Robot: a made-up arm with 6 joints.
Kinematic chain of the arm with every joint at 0, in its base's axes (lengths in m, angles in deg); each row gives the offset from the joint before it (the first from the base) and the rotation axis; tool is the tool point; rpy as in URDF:
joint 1: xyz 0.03 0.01 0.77 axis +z
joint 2: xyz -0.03 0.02 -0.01 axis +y
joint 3: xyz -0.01 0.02 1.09 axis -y
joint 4: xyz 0 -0.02 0.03 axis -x
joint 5: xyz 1.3 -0.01 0 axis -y
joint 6: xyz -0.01 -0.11 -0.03 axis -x
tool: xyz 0.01 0.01 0.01 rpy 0 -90 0
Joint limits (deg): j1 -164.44..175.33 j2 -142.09..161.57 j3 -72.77..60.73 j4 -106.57..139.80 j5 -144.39..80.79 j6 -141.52..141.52
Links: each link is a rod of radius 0.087 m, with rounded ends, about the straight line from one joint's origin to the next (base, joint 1, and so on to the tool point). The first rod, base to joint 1, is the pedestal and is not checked.
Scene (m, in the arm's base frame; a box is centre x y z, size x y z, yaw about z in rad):
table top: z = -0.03
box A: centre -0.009 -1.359 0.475 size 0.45 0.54 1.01 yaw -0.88
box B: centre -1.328 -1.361 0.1 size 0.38 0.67 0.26 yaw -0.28
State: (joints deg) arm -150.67 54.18 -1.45 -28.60 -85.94 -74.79
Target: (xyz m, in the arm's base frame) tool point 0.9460 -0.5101 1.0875
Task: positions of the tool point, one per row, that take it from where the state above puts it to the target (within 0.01 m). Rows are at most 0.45 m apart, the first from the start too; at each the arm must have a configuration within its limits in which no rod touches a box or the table.
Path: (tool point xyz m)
1: -0.9903 -0.8324 0.3915
2: -0.6157 -0.8483 0.4469
3: -0.2926 -0.7289 0.4939
4: -0.0667 -0.5054 0.5299
5: 0.0319 -0.2243 0.5534
6: 0.1687 -0.4439 0.6075
7: 0.3988 -0.5841 0.7180
8: 0.6768 -0.6098 0.8804
9: 0.9461 -0.5101 1.0876

